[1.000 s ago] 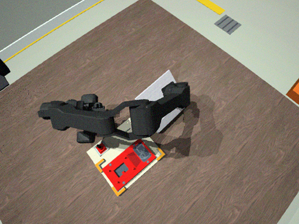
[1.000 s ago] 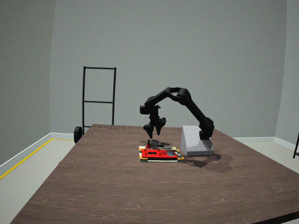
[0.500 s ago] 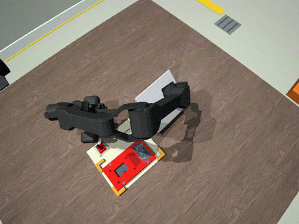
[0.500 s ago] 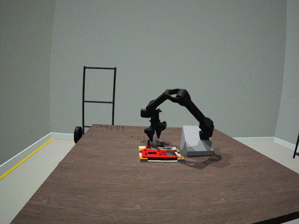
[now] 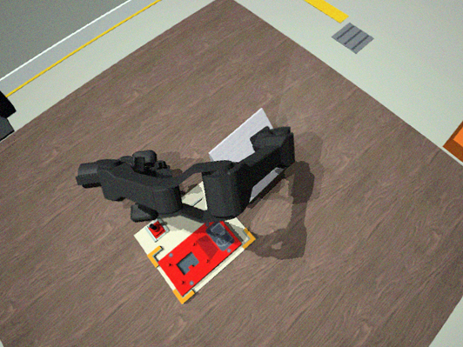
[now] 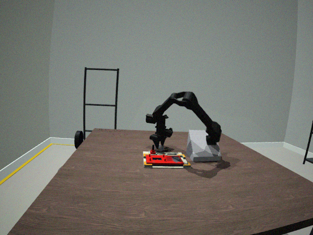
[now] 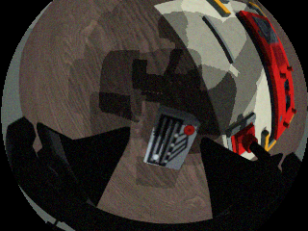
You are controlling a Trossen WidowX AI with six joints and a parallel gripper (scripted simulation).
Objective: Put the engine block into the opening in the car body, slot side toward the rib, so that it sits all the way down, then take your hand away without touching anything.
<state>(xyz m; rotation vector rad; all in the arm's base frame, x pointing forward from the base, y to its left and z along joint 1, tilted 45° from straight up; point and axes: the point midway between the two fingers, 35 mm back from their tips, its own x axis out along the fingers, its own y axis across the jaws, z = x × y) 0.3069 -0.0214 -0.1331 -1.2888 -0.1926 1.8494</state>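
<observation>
Now: gripper tip 5 cm short of the black post, 8 cm to the right of it and 2 cm below it. Also, from my gripper tip: grey engine block (right at my gripper tip).
</observation>
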